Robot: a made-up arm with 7 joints. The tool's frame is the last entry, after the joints.
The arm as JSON. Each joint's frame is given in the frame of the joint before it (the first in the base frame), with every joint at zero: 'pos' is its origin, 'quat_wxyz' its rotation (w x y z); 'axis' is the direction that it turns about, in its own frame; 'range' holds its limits. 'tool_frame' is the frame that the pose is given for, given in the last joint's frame.
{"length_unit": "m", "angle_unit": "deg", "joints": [
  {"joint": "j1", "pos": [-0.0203, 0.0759, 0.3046], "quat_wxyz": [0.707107, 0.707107, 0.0, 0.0], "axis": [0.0, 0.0, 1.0], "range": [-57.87, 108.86]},
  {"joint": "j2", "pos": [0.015, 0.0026, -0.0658], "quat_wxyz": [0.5, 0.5, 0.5, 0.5], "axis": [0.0, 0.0, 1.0], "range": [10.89, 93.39]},
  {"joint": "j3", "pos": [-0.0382, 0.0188, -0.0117], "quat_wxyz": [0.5, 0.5, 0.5, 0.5], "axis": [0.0, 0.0, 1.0], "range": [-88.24, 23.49]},
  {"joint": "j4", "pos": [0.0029, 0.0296, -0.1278], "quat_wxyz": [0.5, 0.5, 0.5, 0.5], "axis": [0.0, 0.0, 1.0], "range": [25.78, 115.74]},
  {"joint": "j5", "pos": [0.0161, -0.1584, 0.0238], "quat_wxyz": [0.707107, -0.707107, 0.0, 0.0], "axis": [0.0, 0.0, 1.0], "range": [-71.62, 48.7]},
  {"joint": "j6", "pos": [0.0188, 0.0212, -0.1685], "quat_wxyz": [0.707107, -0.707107, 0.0, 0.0], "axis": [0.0, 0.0, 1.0], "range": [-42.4, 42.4]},
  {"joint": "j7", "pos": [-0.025, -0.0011, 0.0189], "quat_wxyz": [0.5, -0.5, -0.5, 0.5], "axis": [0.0, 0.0, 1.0], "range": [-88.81, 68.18]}
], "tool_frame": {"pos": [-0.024, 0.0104, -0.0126], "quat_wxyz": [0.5, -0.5, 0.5, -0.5]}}
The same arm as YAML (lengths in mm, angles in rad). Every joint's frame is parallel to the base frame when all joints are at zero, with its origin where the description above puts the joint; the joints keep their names.
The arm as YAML. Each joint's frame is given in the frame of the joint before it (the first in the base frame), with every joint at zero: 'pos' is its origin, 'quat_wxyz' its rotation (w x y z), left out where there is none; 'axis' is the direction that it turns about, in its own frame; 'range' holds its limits. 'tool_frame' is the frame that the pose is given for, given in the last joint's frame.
length_unit: mm
angle_unit: rad
joints:
  - joint: j1
    pos: [-20.3, 75.9, 304.6]
    axis: "-y"
    range: [-1.01, 1.9]
  - joint: j2
    pos: [15.0, 65.8, 2.6]
    axis: "+x"
    range: [0.1901, 1.63]
  - joint: j3
    pos: [-11.7, -18.8, -38.2]
    axis: "+z"
    range: [-1.5401, 0.41]
  - joint: j4
    pos: [29.6, -2.9, -127.8]
    axis: "-y"
    range: [0.4499, 2.02]
  - joint: j5
    pos: [16.1, -23.8, -158.4]
    axis: "+z"
    range: [-1.25, 0.85]
  - joint: j6
    pos: [18.8, 21.2, -168.5]
    axis: "+y"
    range: [-0.74, 0.74]
  - joint: j7
    pos: [-25.0, 18.9, 1.1]
    axis: "-x"
    range: [-1.55, 1.19]
tool_frame:
  pos: [12.6, -10.4, 24.0]
  quat_wxyz: [0.0, 0.707107, 0.707107, 0.0]

